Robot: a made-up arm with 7 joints. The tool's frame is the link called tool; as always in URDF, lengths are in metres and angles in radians.
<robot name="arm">
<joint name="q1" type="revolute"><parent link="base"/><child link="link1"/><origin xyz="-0.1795 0.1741 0.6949"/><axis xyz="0 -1 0"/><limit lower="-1.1" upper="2.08" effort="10" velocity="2.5"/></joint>
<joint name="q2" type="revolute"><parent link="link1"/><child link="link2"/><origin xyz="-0.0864 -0.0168 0.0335"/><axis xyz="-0.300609 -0.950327 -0.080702"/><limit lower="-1.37" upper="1.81" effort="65" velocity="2.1"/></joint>
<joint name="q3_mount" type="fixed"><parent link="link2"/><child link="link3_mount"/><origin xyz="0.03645 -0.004 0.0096"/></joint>
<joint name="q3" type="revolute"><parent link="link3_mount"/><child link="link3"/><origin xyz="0.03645 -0.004 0.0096"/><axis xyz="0.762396 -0.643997 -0.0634"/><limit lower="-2.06" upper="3.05" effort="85" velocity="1.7"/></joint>
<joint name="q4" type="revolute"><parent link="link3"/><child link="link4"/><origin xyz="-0.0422 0.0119 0.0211"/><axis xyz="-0.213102 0.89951 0.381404"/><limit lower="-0.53" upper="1.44" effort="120" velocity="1.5"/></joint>
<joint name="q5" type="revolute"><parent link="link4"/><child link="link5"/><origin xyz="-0.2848 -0.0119 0.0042"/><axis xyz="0 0 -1"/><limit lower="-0.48" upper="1.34" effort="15" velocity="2.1"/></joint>
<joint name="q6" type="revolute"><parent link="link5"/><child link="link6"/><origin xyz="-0.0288 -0.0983 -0.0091"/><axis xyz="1 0 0"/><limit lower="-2.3" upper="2.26" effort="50" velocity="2.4"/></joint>
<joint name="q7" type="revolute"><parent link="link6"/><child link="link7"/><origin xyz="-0.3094 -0.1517 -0.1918"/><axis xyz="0.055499 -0.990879 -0.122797"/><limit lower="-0.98" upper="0.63" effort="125" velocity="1.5"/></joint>
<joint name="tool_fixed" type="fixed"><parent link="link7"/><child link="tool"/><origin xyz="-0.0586 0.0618 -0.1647" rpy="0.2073 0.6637 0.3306"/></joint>
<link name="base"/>
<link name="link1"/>
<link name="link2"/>
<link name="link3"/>
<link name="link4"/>
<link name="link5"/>
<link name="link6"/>
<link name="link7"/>
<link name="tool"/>
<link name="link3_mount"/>
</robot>
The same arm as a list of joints. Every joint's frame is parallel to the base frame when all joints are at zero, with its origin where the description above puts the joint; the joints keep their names.
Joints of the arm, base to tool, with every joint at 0 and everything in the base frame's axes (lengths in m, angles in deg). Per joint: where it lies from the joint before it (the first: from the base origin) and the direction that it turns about. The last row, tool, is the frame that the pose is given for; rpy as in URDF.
q1: offset -0.1795 0.1741 0.6949 axis -y
q2: offset -0.0864 -0.0168 0.0335 axis -0.300609 -0.950327 -0.080702
q3: offset 0.0729 -0.0080 0.0192 axis 0.762396 -0.643997 -0.0634
q4: offset -0.0422 0.0119 0.0211 axis -0.213102 0.89951 0.381404
q5: offset -0.2848 -0.0119 0.0042 axis -z
q6: offset -0.0288 -0.0983 -0.0091 axis +x
q7: offset -0.3094 -0.1517 -0.1918 axis 0.055499 -0.990879 -0.122797
tool: offset -0.0586 0.0618 -0.1647 rpy 11.88 38.03 18.94
Joint limits (deg, base to tool): -63.03..119.18 -78.50..103.71 -118.03..174.75 -30.37..82.51 -27.50..76.78 -131.78..129.49 -56.15..36.10

